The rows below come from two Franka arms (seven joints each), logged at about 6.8 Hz.
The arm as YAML. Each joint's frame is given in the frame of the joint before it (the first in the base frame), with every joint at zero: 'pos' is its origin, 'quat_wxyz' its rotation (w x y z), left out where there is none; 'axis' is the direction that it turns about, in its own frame. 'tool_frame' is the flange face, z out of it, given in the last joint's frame.
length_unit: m
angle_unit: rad
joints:
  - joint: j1
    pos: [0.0, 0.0, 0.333]
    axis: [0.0, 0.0, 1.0]
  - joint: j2
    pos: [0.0, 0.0, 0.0]
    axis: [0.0, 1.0, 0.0]
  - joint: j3
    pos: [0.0, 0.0, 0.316]
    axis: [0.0, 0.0, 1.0]
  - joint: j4
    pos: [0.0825, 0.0, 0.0]
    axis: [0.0, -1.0, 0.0]
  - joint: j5
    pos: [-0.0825, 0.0, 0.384]
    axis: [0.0, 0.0, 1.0]
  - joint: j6
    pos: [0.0, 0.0, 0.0]
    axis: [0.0, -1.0, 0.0]
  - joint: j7
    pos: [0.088, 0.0, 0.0]
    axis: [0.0, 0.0, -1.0]
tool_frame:
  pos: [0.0, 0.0, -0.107]
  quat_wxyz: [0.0, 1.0, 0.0, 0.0]
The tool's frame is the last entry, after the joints.
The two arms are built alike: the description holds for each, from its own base.
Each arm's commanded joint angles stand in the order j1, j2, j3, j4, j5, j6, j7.
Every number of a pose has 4 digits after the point.
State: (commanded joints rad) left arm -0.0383 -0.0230 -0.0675 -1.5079 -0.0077 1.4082 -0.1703; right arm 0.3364 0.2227 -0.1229 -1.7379 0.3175 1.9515 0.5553
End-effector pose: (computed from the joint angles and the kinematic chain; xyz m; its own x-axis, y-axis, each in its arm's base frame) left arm 0.5272 -0.0574 0.6525 0.9950 0.0637 -0.0766 0.0633 -0.9980 -0.0070; right arm 0.6052 0.1576 0.4491 0.8929 -0.4219 -0.1570 -0.4477 -0.8686 -0.2123
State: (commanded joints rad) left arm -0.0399 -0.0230 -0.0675 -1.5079 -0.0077 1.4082 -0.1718; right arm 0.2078 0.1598 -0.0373 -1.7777 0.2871 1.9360 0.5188
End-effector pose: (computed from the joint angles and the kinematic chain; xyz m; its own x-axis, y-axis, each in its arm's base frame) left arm 0.5271 -0.0582 0.6525 0.9950 0.0636 -0.0766 0.0632 -0.9980 -0.0071; right arm 0.5963 0.1235 0.4666 0.8977 -0.4176 -0.1408 -0.4395 -0.8715 -0.2175
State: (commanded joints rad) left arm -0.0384 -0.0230 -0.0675 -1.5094 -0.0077 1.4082 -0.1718; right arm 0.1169 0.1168 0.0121 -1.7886 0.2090 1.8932 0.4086
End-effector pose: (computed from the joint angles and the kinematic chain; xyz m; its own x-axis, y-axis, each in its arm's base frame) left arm 0.5272 -0.0575 0.6518 0.9948 0.0651 -0.0781 0.0647 -0.9979 -0.0073; right arm 0.5889 0.0915 0.4825 0.9388 -0.3309 -0.0957 -0.3431 -0.9231 -0.1736
